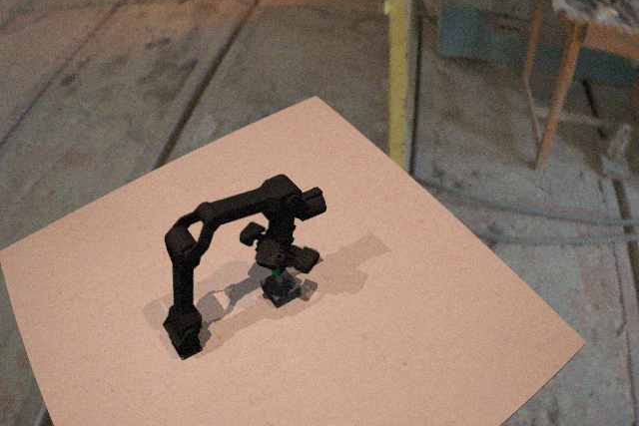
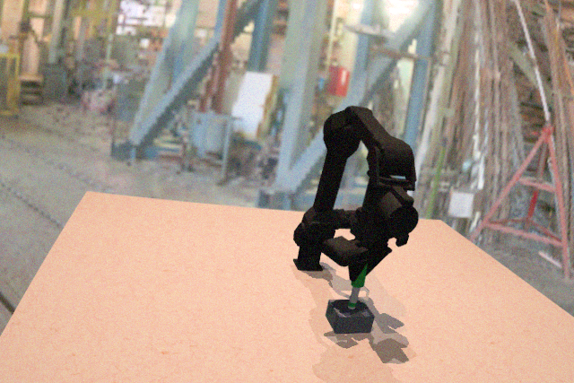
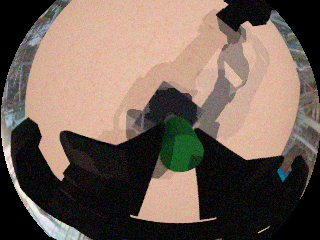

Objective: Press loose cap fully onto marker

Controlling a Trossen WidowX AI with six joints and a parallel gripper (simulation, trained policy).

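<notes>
Right now the holder block is 10 mm ahead of my gripper tip and 90 mm below it. From my gripper tip the other things lie so: green cap: 10 mm above.
</notes>
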